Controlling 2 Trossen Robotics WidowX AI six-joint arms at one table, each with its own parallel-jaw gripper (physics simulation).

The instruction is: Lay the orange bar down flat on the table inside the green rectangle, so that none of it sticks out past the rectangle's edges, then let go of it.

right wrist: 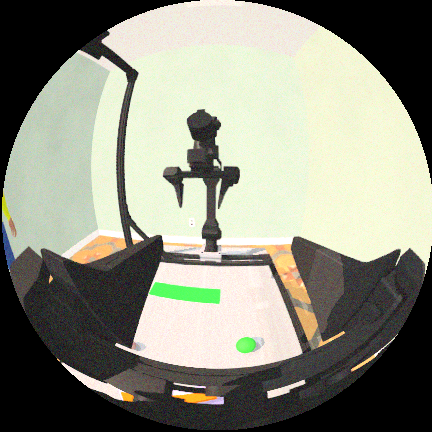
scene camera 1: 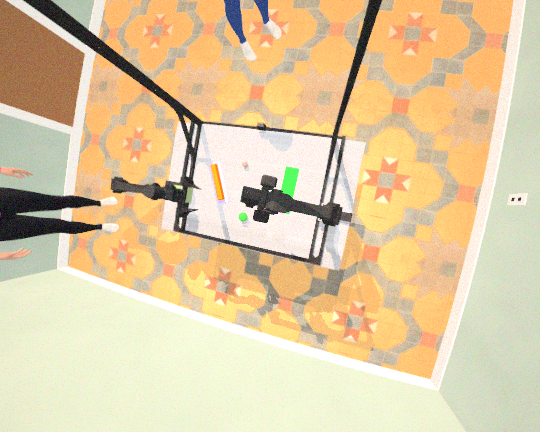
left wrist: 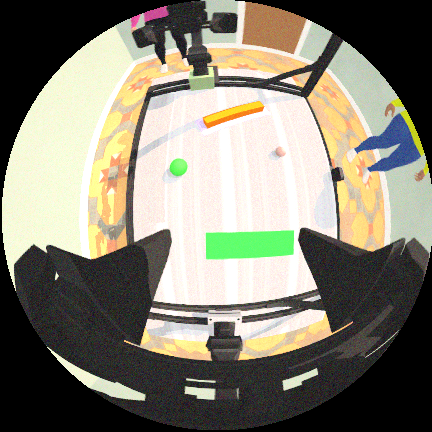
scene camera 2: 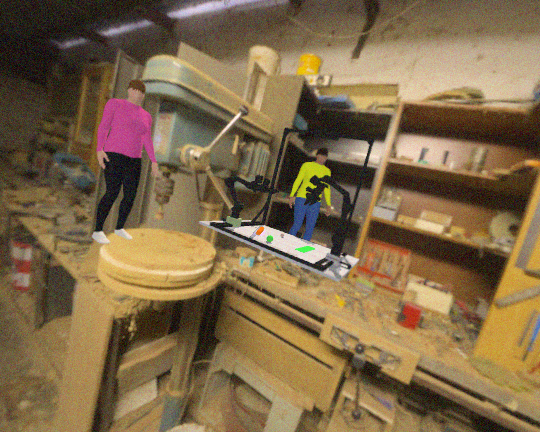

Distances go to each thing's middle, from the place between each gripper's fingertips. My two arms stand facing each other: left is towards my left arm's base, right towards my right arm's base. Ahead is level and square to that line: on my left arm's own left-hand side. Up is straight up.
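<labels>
My left gripper: 350 mm above the green rectangle [left wrist: 218, 245], 70 mm to the right of it, 80 mm past it. My right hand: 400 mm above the rectangle, 330 mm to the right of it, 120 mm past it.
</labels>
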